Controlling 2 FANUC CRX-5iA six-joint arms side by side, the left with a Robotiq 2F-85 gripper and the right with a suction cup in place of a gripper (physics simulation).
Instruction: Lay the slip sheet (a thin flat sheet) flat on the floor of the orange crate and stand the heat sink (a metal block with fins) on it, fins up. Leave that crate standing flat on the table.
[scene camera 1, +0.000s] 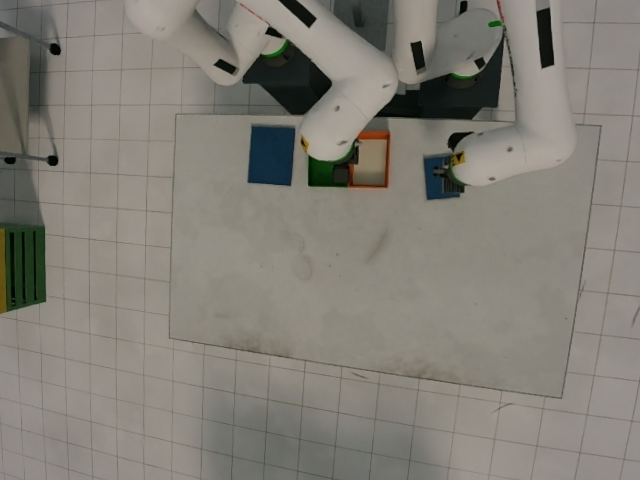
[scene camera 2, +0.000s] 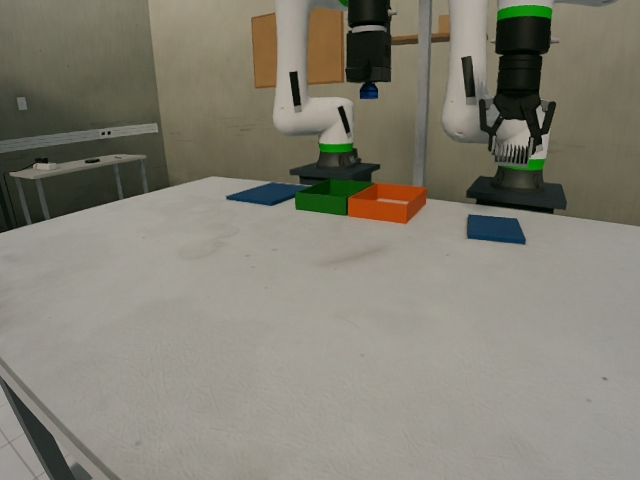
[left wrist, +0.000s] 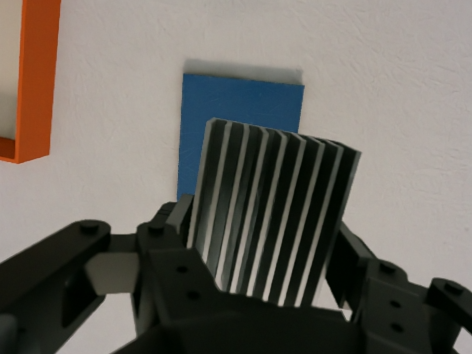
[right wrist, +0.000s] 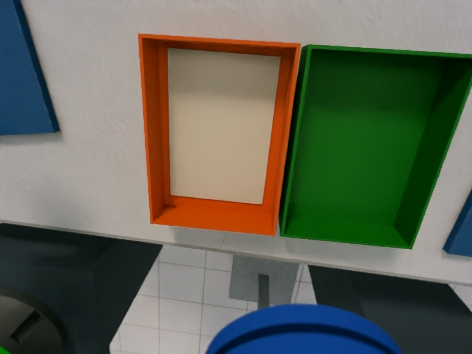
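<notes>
The cream slip sheet (scene camera 1: 371, 162) (scene camera 2: 392, 200) (right wrist: 220, 125) lies flat on the floor of the orange crate (scene camera 1: 388, 160) (scene camera 2: 379, 210) (right wrist: 215, 217), which stands flat on the table. My left gripper (scene camera 2: 512, 148) (left wrist: 265, 240) is shut on the heat sink (scene camera 1: 453, 189) (scene camera 2: 511, 155) (left wrist: 272, 200), a grey metal block with its fins up. It holds the block in the air, above and partly over a small blue pad (scene camera 1: 433, 178) (scene camera 2: 495, 228) (left wrist: 240, 100). My right suction cup (scene camera 2: 368, 91) (right wrist: 302, 330) is blue, carries nothing and hangs high above the crates.
A green crate (scene camera 2: 320, 202) (right wrist: 350, 234) stands right beside the orange crate. A larger blue pad (scene camera 1: 271, 155) (scene camera 2: 268, 193) lies on the green crate's other side. The right arm (scene camera 1: 356, 103) reaches over both crates. The crates are near the table edge by the robot bases.
</notes>
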